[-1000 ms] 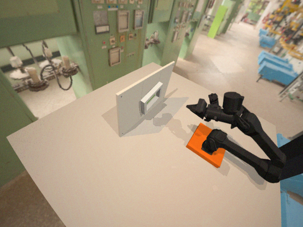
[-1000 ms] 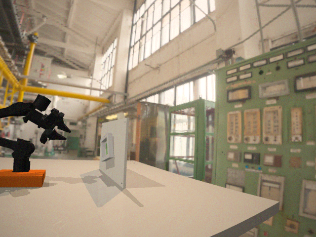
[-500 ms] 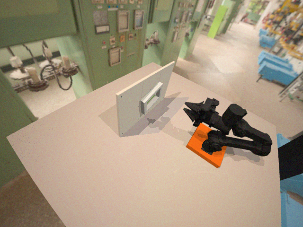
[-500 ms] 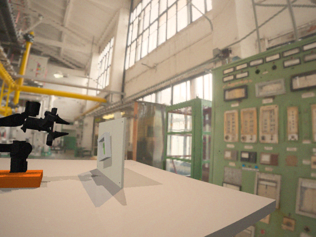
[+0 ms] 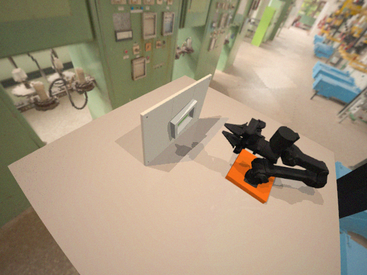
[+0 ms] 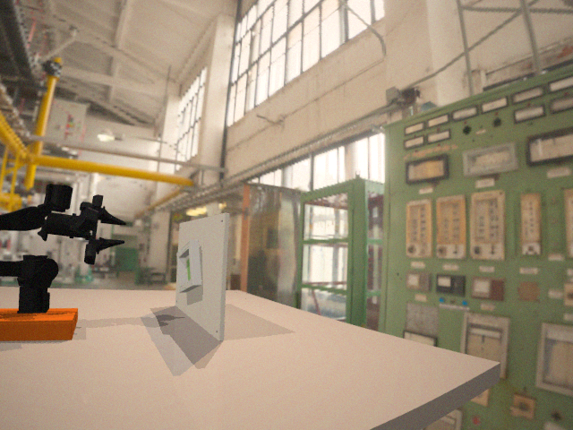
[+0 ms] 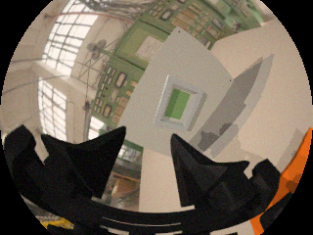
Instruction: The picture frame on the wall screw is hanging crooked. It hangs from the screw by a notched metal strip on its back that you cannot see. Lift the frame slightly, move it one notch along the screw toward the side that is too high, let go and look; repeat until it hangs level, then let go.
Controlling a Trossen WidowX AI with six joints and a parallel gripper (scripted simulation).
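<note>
Right now my gripper tip is 190 mm short of the picture frame, 40 mm to the left of it and 90 mm above it. The rest, counted from my gripper tip: grey wall board: 200 mm ahead, 40 mm to the right, 90 mm below.
</note>
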